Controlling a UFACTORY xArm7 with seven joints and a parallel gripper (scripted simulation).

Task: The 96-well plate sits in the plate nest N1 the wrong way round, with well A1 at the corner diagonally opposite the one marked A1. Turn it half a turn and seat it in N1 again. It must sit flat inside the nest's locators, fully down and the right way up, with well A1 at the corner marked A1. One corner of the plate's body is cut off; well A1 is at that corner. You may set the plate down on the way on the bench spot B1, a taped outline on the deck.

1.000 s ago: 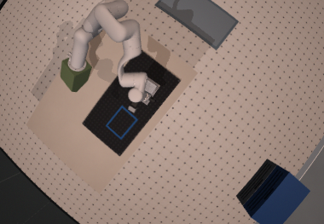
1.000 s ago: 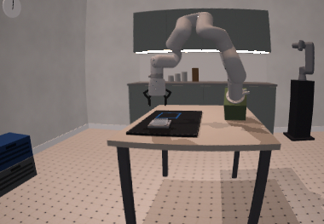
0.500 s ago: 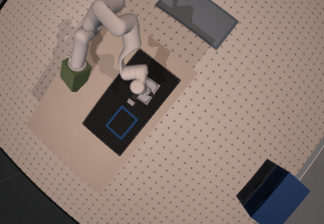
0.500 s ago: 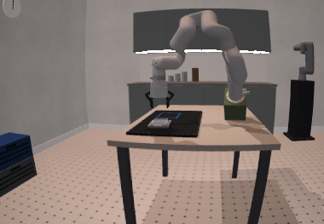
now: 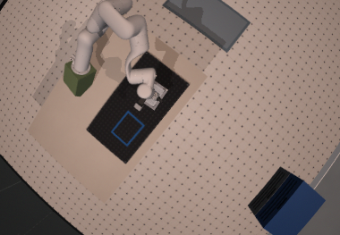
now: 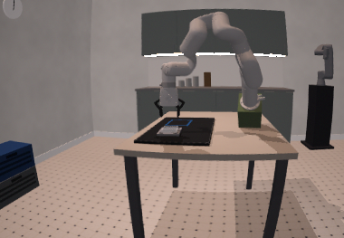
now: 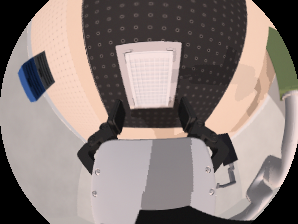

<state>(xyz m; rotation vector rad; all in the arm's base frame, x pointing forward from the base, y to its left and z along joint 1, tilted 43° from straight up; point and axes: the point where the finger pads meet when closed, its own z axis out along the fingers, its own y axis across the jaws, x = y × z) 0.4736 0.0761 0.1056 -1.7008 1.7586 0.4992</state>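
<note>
My hand is 80 mm above the white 96-well plate. Round my hand: grey plate nest N1: 90 mm below.
</note>
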